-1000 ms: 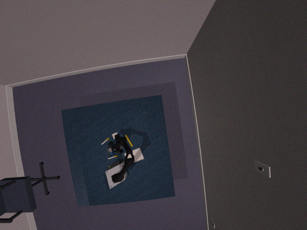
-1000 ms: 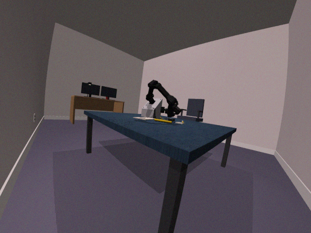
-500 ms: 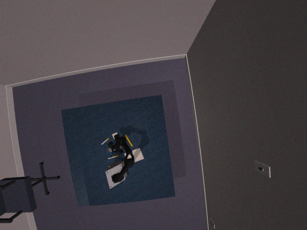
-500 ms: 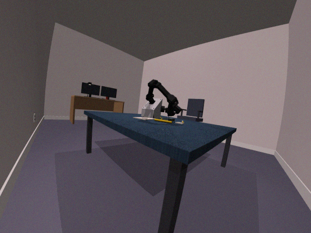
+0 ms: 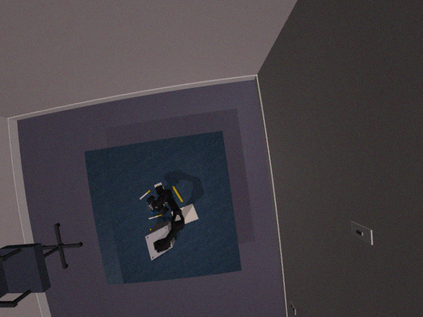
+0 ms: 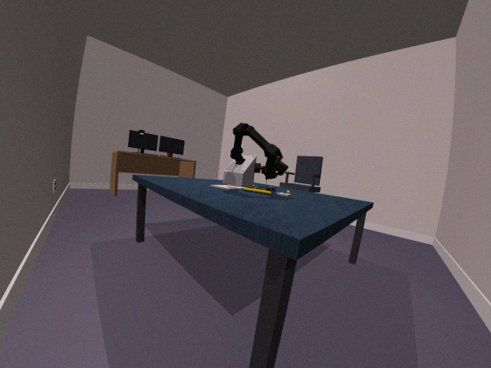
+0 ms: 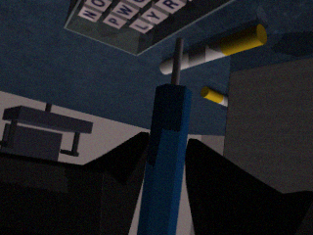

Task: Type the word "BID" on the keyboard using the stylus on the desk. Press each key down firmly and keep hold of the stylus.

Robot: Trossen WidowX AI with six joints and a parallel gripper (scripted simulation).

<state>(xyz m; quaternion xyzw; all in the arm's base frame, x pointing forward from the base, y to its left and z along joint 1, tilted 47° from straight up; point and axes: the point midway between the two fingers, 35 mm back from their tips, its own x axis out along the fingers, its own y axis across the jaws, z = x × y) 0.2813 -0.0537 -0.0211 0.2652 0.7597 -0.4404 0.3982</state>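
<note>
My gripper tip is 20 mm short of the I key, 20 mm to the left of it and 90 mm above it. Round my gripper tip: blue stylus (10 mm below); then grey stylus tip (50 mm below); then D key (10 mm ahead, 40 mm to the right, 90 mm below).
</note>
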